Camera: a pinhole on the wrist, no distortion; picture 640 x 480 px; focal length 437.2 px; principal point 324.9 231.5 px. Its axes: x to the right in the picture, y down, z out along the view. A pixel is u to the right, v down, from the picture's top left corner.
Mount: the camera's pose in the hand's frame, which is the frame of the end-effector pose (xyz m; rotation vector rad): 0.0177 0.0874 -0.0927 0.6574 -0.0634 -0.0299
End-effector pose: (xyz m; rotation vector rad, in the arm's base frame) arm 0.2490 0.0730 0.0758 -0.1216 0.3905 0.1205
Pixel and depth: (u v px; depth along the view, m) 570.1 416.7 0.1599
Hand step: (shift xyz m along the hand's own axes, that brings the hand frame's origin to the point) 0.0968 0.0392 0.0794
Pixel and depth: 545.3 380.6 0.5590
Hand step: 0.2621 -0.1160 0.4793
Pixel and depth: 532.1 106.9 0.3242
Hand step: 0.1481 -0.1907 0.1144
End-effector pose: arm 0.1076 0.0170 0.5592 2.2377 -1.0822 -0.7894
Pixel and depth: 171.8 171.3 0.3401
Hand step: -0.1247 -0.1513 0.1414
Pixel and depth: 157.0 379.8 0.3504
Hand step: -0.1396 -0.0257 0.2500
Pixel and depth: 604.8 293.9 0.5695
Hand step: 0.3431 -0.2129 0.4248
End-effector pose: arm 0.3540 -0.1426 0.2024 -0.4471 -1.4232 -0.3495
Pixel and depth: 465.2 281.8 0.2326
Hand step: 0.0765 -0.0368 0.1110
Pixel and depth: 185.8 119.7 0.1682
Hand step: -0.0475 -0.0466 0.0112
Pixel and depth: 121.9 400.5 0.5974
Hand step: -0.2981 -0.0808 0.5066
